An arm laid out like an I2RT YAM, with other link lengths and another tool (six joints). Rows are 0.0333 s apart.
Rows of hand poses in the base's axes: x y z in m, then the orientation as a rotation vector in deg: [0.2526 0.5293 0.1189 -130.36 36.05 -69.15]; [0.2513 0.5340 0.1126 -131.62 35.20 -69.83]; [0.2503 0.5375 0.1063 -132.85 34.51 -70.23]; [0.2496 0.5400 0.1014 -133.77 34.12 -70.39]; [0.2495 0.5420 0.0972 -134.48 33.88 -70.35]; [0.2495 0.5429 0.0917 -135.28 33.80 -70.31]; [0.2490 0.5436 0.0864 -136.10 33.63 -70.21]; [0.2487 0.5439 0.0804 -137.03 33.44 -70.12]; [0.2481 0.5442 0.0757 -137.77 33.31 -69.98]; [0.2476 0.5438 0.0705 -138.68 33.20 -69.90]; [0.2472 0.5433 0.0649 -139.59 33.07 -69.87]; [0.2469 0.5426 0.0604 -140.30 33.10 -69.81]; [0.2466 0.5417 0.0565 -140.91 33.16 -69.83]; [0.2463 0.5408 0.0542 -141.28 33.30 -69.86]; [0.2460 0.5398 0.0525 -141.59 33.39 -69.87]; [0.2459 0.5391 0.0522 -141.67 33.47 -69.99]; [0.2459 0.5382 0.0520 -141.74 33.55 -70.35]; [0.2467 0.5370 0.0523 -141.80 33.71 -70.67]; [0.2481 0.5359 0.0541 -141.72 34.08 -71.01]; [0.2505 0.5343 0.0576 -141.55 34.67 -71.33]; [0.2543 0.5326 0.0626 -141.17 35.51 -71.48]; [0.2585 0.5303 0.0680 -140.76 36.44 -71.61]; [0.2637 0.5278 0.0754 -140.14 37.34 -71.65]
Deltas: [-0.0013 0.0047 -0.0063 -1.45 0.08 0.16]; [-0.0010 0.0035 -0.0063 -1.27 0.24 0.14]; [-0.0007 0.0025 -0.0049 -0.86 0.28 0.06]; [-0.0001 0.0020 -0.0042 -0.58 0.31 0.05]; [0.0000 0.0009 -0.0055 -0.62 0.39 -0.08]; [-0.0005 0.0007 -0.0053 -0.62 0.41 0.00]; [-0.0003 0.0003 -0.0060 -0.72 0.45 -0.01]; [-0.0006 0.0003 -0.0047 -0.54 0.40 0.00]; [-0.0005 -0.0004 -0.0052 -0.70 0.45 -0.07]; [-0.0004 -0.0005 -0.0056 -0.73 0.42 -0.07]; [-0.0003 -0.0007 -0.0045 -0.53 0.36 -0.14]; [-0.0003 -0.0009 -0.0039 -0.49 0.28 -0.16]; [-0.0003 -0.0009 -0.0023 -0.29 0.18 -0.18]; [-0.0003 -0.0010 -0.0017 -0.24 0.15 -0.12]; [-0.0001 -0.0007 -0.0003 -0.11 -0.01 -0.10]; [0.0000 -0.0009 -0.0002 -0.22 -0.14 -0.17]; [0.0008 -0.0012 0.0003 -0.18 -0.12 -0.21]; [0.0014 -0.0011 0.0018 -0.05 -0.16 -0.33]; [0.0024 -0.0016 0.0035 0.06 -0.16 -0.46]; [0.0038 -0.0017 0.0050 0.34 -0.13 -0.54]; [0.0042 -0.0023 0.0054 0.38 -0.12 -0.60]; [0.0052 -0.0025 0.0074 0.58 -0.18 -0.52]
